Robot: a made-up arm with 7 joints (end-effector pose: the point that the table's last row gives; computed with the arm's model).
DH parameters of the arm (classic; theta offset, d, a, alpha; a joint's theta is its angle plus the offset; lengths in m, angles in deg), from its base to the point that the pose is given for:
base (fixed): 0 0.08 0 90
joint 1: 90 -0.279 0.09 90
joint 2: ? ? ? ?
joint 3: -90 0.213 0.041 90
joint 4: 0 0.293 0.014 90
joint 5: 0 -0.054 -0.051 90
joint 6: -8.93 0 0.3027 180
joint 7: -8.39 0 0.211 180
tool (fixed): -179.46 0.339 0 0
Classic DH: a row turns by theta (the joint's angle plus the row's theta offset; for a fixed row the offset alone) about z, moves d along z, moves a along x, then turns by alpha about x.
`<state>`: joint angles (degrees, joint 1 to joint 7).
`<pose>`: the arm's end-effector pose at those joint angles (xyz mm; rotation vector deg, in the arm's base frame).
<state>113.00 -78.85 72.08 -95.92 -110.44 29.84 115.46</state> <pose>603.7 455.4 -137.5 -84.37 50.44 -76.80</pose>
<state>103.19 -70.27 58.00 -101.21 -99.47 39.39 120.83</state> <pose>496.6 482.1 -216.8 -95.73 32.37 -72.53</pose>
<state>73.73 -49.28 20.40 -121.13 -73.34 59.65 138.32</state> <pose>148.2 509.8 -364.0 -117.06 -17.60 -28.30</pose>
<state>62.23 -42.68 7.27 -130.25 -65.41 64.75 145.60</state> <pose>28.6 495.6 -377.2 -117.06 -32.77 -6.75</pose>
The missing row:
joint 2: 0 -0.191 -0.105 90
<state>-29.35 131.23 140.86 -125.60 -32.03 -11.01 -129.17</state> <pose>86.7 195.7 465.0 16.66 79.41 25.80</pose>
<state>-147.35 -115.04 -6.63 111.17 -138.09 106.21 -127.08</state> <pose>342.3 -533.2 -4.1 140.60 12.95 48.06</pose>
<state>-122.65 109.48 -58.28 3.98 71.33 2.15 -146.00</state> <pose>509.1 752.0 -24.4 -19.11 58.59 42.95</pose>
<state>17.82 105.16 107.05 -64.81 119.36 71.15 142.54</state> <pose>-698.5 94.6 -106.4 127.73 111.36 -20.18</pose>
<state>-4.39 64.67 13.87 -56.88 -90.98 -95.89 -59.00</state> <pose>-456.2 864.1 754.4 -8.84 50.87 57.10</pose>
